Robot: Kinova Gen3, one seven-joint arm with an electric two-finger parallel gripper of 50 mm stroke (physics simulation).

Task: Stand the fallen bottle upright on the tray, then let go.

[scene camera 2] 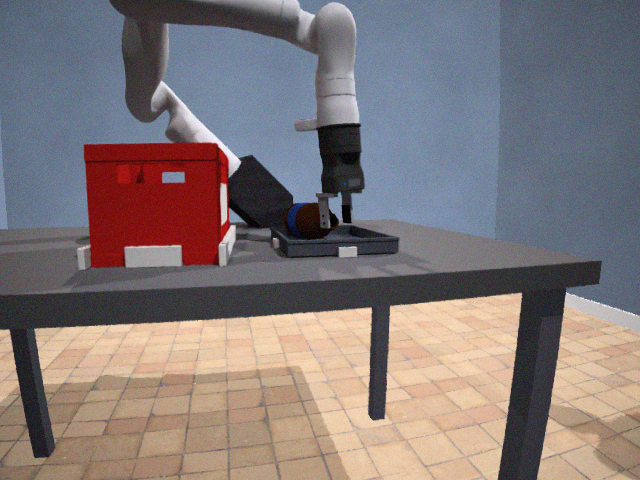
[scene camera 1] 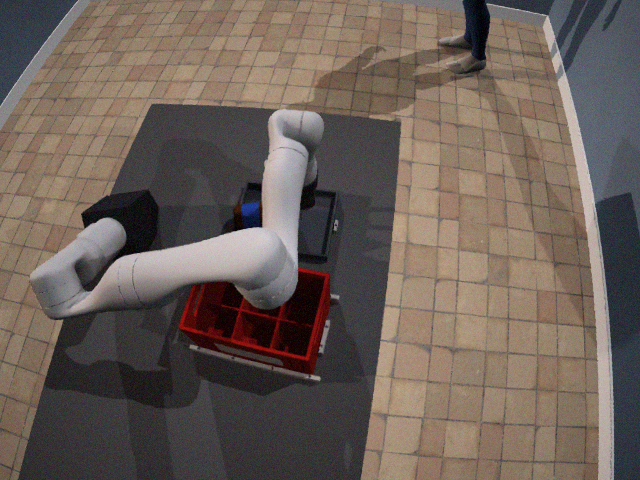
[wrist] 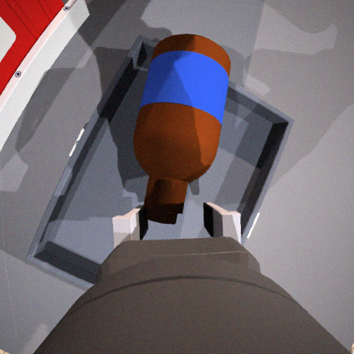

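Where they show: gripper, between the fingertips: [scene camera 2: 337, 225]; arm's base, origin of its link: [scene camera 2: 229, 172] [scene camera 1: 109, 235].
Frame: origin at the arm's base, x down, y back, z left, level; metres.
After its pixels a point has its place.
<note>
The brown bottle [scene camera 1: 251, 214] {z 0.091, x 0.077, y -0.338 m} [scene camera 2: 305, 219] {z 0.076, x 0.105, y -0.398 m} [wrist: 177, 132] with a blue band lies on its side on the dark grey tray [scene camera 1: 330, 227] {z 0.078, x 0.127, y -0.530 m} [scene camera 2: 315, 250] {z 0.043, x 0.144, y -0.529 m} [wrist: 70, 257]. In the wrist view its base end overlaps the tray's rim and its neck points toward the gripper. My gripper [scene camera 2: 336, 224] {z 0.125, x 0.115, y -0.440 m} [wrist: 175, 215] is open and points down. In the wrist view the mouth end of the neck shows between the two fingers, nearer the left one, with a gap on each side. In scene camera 1 the arm hides the fingers and part of the bottle.
A red crate [scene camera 1: 315, 330] {z -0.229, x -0.020, y -0.499 m} [scene camera 2: 155, 206] {z -0.196, x 0.069, y -0.507 m} [wrist: 45, 17] with compartments stands beside the tray on the dark table [scene camera 1: 351, 155] {z 0.326, x 0.155, y -0.594 m} [scene camera 2: 439, 273] {z 0.149, x 0.156, y -0.701 m}. White blocks border the crate and tray. The black arm base [scene camera 1: 139, 217] {z 0.065, x 0.029, y -0.059 m} [scene camera 2: 258, 191] {z 0.068, x 0.053, y -0.058 m} is behind. A person's legs [scene camera 1: 476, 31] show on the floor beyond the table.
</note>
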